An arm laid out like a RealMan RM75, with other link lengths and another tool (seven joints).
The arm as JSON. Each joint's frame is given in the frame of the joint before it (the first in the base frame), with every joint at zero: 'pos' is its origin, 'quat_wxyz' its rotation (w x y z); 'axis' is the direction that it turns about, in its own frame. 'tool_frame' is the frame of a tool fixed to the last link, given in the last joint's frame.
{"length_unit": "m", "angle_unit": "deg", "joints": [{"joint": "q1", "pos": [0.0, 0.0, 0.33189], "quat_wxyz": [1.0, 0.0, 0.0, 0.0], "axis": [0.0, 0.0, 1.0]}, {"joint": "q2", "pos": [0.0, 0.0, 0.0], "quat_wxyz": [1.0, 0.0, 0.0, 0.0], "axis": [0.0, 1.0, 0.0]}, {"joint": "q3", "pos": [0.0, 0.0, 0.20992], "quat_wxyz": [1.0, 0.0, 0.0, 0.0], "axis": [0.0, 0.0, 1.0]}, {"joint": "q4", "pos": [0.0, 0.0, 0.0], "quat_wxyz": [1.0, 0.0, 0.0, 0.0], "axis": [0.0, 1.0, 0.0]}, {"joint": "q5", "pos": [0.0, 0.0, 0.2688], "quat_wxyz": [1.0, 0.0, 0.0, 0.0], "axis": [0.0, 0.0, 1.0]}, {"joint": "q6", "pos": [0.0, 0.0, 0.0], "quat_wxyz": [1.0, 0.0, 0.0, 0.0], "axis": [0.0, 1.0, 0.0]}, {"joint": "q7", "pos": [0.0, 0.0, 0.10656], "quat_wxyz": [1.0, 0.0, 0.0, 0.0], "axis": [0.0, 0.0, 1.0]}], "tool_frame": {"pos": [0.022, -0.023, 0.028], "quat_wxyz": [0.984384, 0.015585, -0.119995, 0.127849]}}
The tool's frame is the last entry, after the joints.
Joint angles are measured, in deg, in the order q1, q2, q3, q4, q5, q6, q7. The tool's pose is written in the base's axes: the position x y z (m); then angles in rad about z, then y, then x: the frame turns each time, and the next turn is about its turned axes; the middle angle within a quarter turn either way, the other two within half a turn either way. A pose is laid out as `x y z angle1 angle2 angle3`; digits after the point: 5 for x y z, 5 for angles.
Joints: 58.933, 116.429, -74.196, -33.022, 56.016, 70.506, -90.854
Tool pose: 0.12364 0.45993 0.04538 -0.15798 0.15606 -3.02060
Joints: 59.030, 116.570, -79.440, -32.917, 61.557, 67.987, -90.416
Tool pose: 0.11354 0.45609 0.03147 -0.14726 0.18256 -3.02930
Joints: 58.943, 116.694, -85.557, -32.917, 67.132, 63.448, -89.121
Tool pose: 0.10598 0.45377 0.01712 -0.14380 0.20662 -3.00871
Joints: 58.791, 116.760, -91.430, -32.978, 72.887, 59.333, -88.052
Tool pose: 0.09983 0.44981 0.00341 -0.14757 0.23434 -2.99565
